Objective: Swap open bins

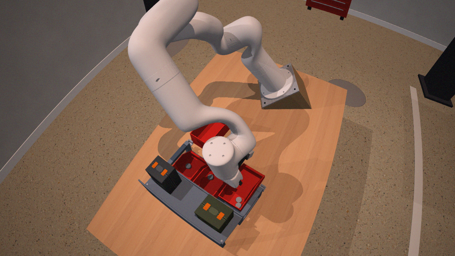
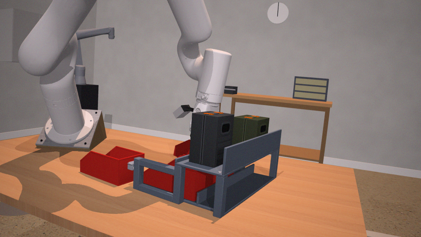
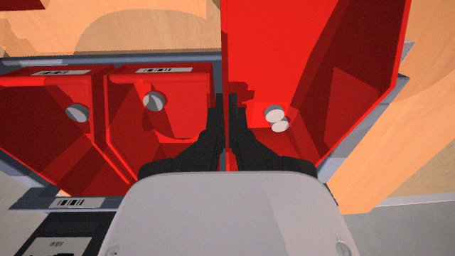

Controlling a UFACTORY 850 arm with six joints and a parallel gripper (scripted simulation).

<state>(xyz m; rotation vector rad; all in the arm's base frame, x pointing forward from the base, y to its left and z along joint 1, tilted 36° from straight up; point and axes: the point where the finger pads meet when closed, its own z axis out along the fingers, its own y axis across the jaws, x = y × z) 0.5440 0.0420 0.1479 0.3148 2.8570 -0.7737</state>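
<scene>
Now: the shelf front lip 50 mm behind my hand, 50 mm to the right of it and 70 mm below it. The rest, counted from my hand: grey back panel (210 mm ahead, 120 mm to the right, 50 mm above); then black case (100 mm ahead, 220 mm to the right, 80 mm above); then green case (170 mm ahead, 10 mm to the left, 70 mm above).
</scene>
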